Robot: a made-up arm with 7 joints.
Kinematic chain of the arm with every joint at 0, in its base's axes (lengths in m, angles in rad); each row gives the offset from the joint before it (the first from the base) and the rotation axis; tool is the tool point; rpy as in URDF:
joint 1: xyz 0 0 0.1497 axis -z
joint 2: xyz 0 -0.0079 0.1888 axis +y
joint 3: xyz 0 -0.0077 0.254 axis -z
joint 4: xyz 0 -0.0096 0.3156 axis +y
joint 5: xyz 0 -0.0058 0.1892 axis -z
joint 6: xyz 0 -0.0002 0.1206 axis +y
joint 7: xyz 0 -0.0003 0.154 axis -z
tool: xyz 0 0 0 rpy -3.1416 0 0
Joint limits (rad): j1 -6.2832..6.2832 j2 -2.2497..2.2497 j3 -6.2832..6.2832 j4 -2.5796..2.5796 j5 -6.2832..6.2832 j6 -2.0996..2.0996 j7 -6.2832..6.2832
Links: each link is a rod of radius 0.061 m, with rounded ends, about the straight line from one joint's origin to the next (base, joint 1, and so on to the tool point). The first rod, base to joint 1, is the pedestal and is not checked.
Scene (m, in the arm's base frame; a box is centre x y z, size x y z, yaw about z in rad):
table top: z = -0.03
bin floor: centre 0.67 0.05 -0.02 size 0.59 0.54 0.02 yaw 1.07
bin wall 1: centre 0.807 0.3 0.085 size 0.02 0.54 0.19 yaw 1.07
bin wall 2: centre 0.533 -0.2 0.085 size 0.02 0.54 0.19 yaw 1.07
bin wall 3: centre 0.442 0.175 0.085 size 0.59 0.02 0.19 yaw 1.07
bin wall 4: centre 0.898 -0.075 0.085 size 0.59 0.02 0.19 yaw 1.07
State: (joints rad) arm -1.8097 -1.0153 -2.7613 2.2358 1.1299 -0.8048 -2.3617
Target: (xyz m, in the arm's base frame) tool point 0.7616 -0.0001 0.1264
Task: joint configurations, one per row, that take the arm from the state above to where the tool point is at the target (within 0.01 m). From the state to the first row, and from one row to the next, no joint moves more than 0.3 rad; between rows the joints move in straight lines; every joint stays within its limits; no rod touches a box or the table.
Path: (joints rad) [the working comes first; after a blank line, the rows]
Joints at the target: -2.9266 -1.3222 -3.3087 1.4715 1.0255 -0.8144 -2.3617
Straight joint move there: touches bin wall 2.

1: -2.0898 -1.0239 -2.9911 1.9953 0.9636 -0.9142 -2.4373
2: -2.3699 -1.0326 -3.2210 1.7548 0.7973 -1.0236 -2.5129
3: -2.6345 -1.0387 -3.2825 1.6571 0.9257 -0.9479 -2.4373
4: -2.8991 -1.0449 -3.3440 1.5594 1.0540 -0.8722 -2.3617
5: -2.9266 -1.3222 -3.3087 1.4715 1.0255 -0.8144 -2.3617

